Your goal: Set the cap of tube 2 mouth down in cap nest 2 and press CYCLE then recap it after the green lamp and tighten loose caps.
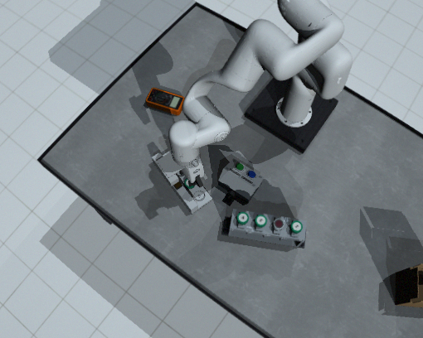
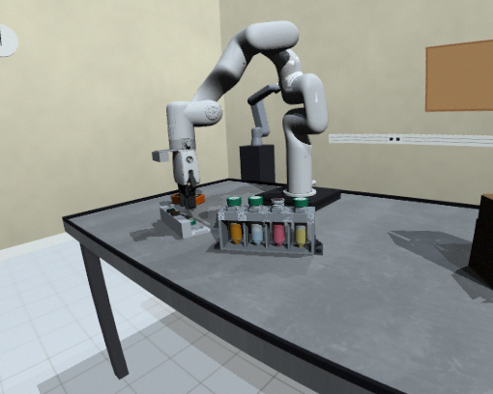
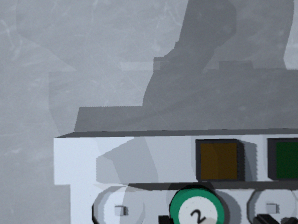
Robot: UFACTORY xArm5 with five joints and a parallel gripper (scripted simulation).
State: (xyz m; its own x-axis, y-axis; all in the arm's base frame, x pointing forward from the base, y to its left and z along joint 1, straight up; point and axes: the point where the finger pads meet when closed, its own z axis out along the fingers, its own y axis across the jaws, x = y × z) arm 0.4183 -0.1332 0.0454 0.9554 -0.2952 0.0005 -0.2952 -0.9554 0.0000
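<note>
My gripper is now 12 cm past the blue key, 15 cm to the right of it and 2 cm above it. The rest, counted from my hand: tube 2's threaded neck: 2 cm behind, 31 cm to the left, 3 cm above; then key housing: 10 cm behind, 13 cm to the left, 3 cm below; then green key: 12 cm behind, 11 cm to the left, 2 cm below.
</note>
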